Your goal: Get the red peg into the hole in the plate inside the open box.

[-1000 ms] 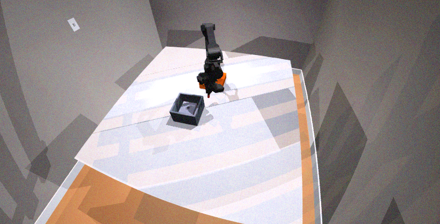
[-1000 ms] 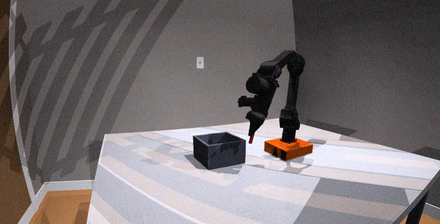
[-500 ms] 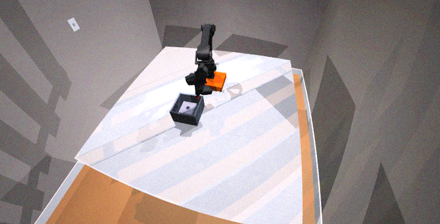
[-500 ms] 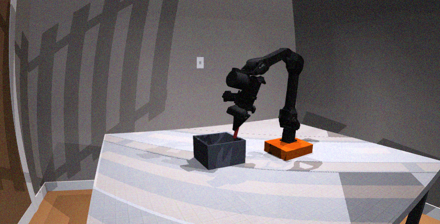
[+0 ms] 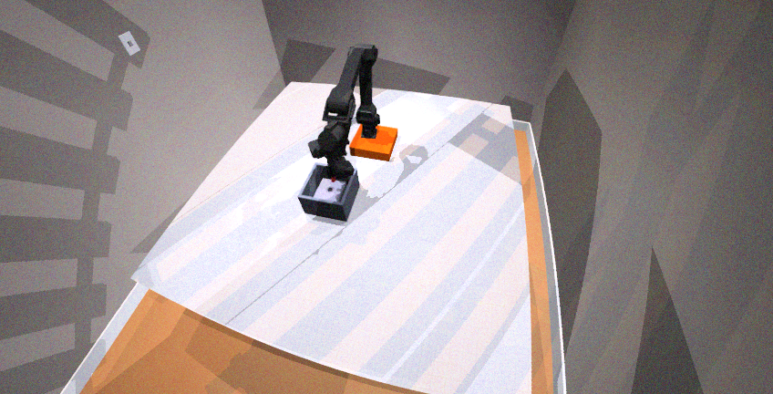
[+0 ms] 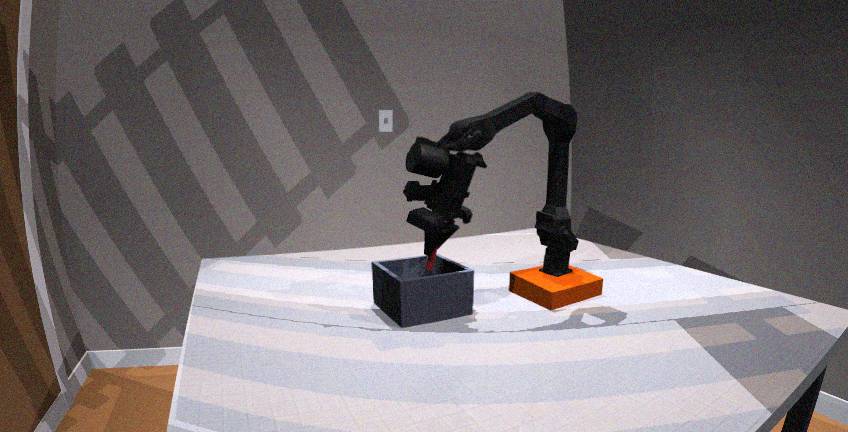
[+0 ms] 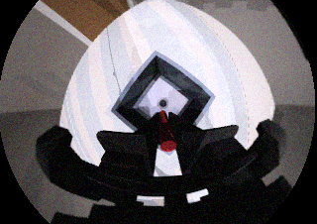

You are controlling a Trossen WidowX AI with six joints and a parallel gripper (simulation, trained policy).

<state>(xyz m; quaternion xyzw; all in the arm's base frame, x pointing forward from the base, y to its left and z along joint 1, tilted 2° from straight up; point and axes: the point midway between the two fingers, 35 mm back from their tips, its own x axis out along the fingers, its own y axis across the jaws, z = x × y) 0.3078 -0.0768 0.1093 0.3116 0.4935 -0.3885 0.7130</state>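
My gripper tip is now 1 cm to the right of the red peg, 1 cm below it and 1 cm past it. The rest, counted from my gripper tip: pale plate 8 cm below, 1 cm to the right, 1 cm ahead; dark box 10 cm below, 1 cm to the right, 1 cm ahead.
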